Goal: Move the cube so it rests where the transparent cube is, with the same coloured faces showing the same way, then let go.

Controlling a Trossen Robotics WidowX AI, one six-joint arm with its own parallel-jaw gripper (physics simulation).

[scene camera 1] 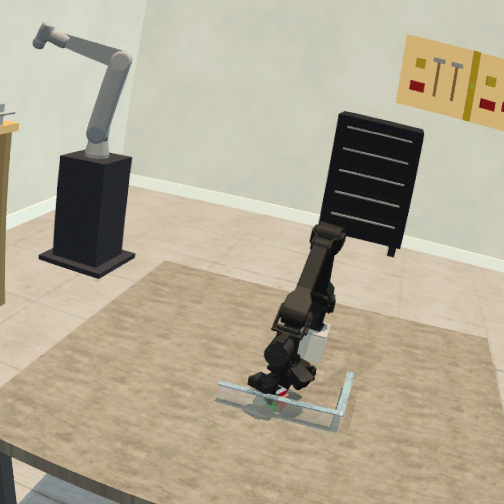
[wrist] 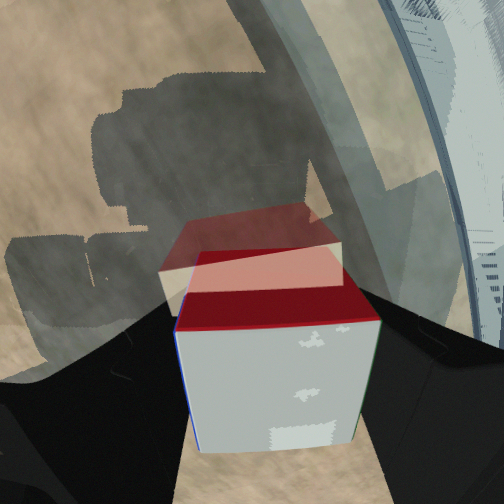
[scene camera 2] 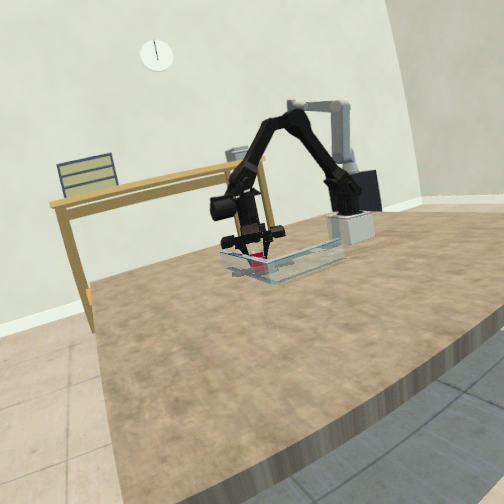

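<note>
The cube shows a red face towards the table and a pale grey face towards the wrist camera. It sits between the two dark fingers of my gripper, which is shut on it. The transparent cube has a pale red top and overlaps the far part of the held cube. In scene camera 1 my gripper is low over the table with a bit of red and green of the cube under it. In scene camera 2 the cube shows red below the gripper.
A glassy L-shaped frame lies on the table around the spot; it also shows in scene camera 2 and at the wrist view's right. A second grey arm on a black pedestal stands off the table.
</note>
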